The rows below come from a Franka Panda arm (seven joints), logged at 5 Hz.
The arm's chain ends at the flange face. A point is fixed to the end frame.
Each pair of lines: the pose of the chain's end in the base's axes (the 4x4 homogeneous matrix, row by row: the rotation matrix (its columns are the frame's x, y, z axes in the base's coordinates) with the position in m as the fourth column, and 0 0 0 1 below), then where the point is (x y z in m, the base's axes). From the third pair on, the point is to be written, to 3 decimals.
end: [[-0.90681 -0.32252 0.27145 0.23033], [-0.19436 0.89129 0.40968 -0.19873], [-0.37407 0.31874 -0.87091 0.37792], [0 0 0 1]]
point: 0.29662 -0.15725 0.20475
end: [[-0.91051 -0.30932 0.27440 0.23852], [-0.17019 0.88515 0.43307 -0.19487], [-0.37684 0.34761 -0.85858 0.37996], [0 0 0 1]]
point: 0.30485 -0.14888 0.20795
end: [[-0.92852 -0.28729 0.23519 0.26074], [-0.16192 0.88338 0.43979 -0.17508], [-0.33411 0.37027 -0.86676 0.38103], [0 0 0 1]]
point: 0.319 -0.128 0.206
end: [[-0.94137 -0.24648 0.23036 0.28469], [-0.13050 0.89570 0.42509 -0.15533], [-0.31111 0.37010 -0.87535 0.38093], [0 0 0 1]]
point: 0.340 -0.111 0.205
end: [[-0.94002 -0.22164 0.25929 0.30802], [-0.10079 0.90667 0.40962 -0.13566], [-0.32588 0.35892 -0.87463 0.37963], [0 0 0 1]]
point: 0.368 -0.095 0.204
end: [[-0.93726 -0.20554 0.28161 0.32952], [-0.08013 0.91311 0.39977 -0.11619], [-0.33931 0.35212 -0.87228 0.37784], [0 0 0 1]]
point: 0.393 -0.078 0.203
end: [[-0.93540 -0.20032 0.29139 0.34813], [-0.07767 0.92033 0.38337 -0.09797], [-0.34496 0.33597 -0.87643 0.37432], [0 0 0 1]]
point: 0.413 -0.063 0.199
